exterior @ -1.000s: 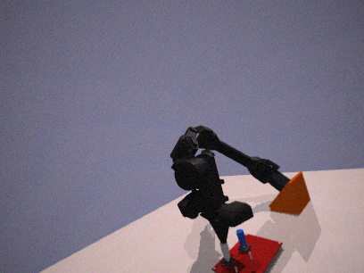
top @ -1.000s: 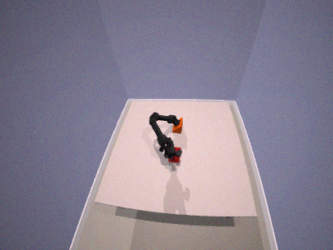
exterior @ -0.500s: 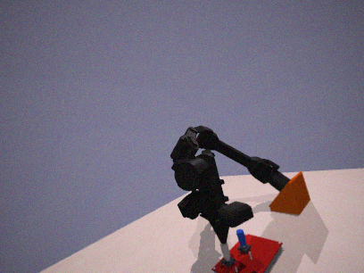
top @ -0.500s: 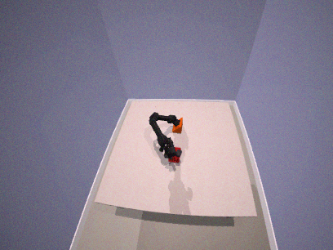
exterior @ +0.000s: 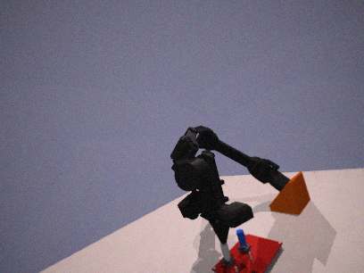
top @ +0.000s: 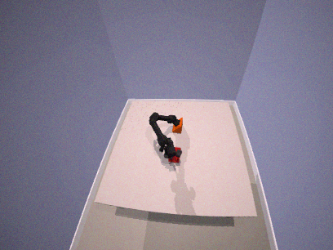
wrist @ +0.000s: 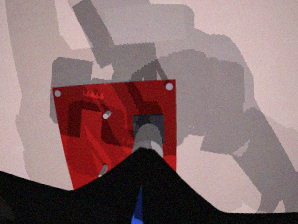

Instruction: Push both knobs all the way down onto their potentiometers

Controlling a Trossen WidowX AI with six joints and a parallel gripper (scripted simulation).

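The white knob lies 1 cm below my gripper tip. Round my gripper tip: blue knob (5 cm behind, 1 cm to the left, 1 cm below).
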